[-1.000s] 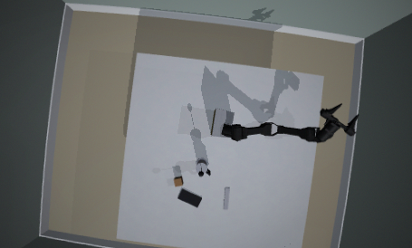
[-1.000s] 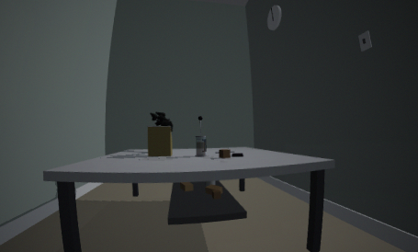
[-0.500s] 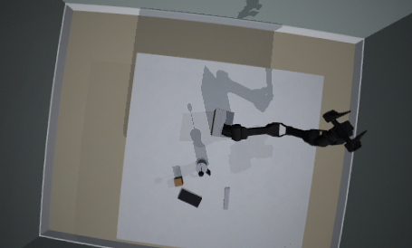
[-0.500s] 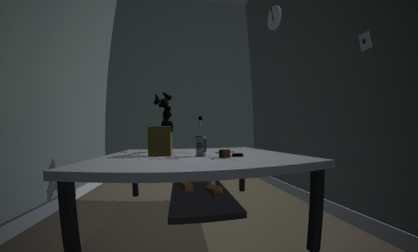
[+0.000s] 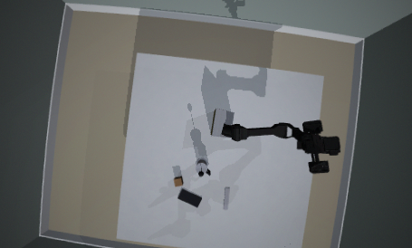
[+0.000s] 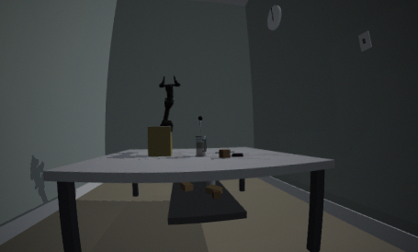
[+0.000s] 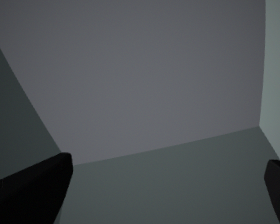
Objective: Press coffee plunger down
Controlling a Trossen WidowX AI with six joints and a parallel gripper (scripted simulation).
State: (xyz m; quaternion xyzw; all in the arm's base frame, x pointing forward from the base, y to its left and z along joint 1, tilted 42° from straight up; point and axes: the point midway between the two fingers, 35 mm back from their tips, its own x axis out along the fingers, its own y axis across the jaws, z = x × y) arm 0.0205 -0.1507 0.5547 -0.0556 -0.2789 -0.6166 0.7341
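Right now the coffee press is 290 mm ahead of my gripper tip, 320 mm to the right of it and 560 mm below it. Also, from my gripper tip: flat black block (530 mm ahead, 350 mm to the right, 680 mm below).
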